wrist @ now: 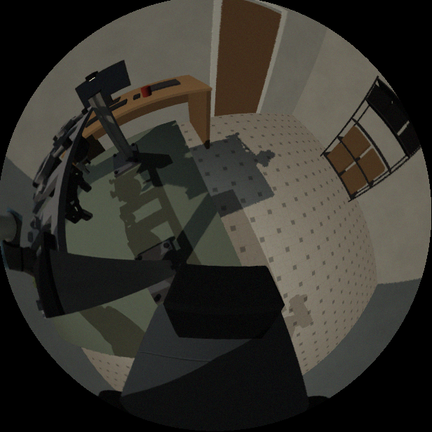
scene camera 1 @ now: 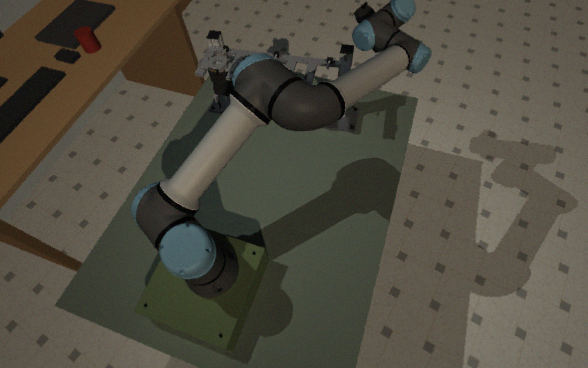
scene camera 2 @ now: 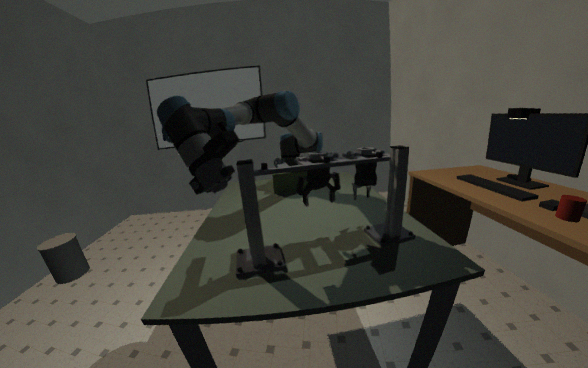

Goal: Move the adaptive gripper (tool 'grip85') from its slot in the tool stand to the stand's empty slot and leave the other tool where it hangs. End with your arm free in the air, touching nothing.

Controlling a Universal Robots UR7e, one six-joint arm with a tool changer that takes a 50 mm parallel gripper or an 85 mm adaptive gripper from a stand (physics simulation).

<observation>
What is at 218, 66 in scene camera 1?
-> A narrower gripper tool.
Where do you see a tool stand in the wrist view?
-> At 65, 282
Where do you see a tool stand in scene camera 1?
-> At 216, 47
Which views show the adaptive gripper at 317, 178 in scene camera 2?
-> The wrist view and scene camera 2 only.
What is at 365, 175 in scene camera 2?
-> A narrower gripper tool.
</observation>
